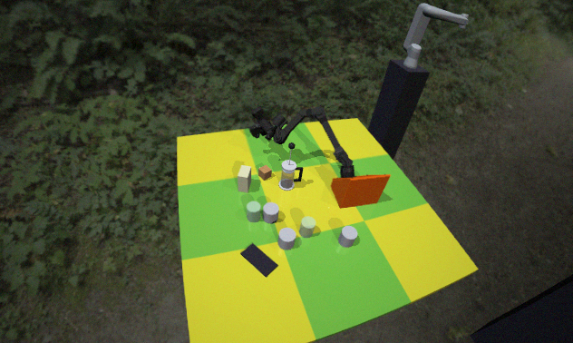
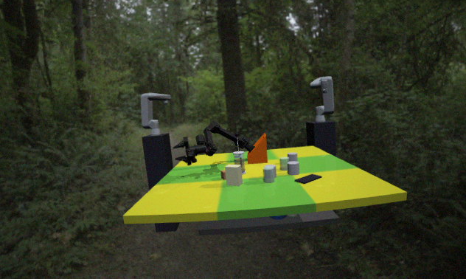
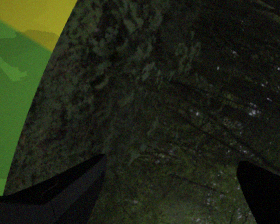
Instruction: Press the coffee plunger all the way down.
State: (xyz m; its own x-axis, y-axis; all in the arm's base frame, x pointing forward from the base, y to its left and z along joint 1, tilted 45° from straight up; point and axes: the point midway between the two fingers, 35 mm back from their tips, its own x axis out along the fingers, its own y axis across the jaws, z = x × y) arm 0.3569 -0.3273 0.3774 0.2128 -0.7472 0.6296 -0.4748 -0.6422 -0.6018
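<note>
Now: gripper tip 9 cm past the coffee press, 42 cm to the right of it and 5 cm above it. From my gripper tip the other things lie so: dark slab 19 cm ahead, 80 cm to the left, 18 cm below; small brown cube 2 cm ahead, 32 cm to the left, 16 cm below; cream block 14 cm ahead, 37 cm to the left, 13 cm below.
</note>
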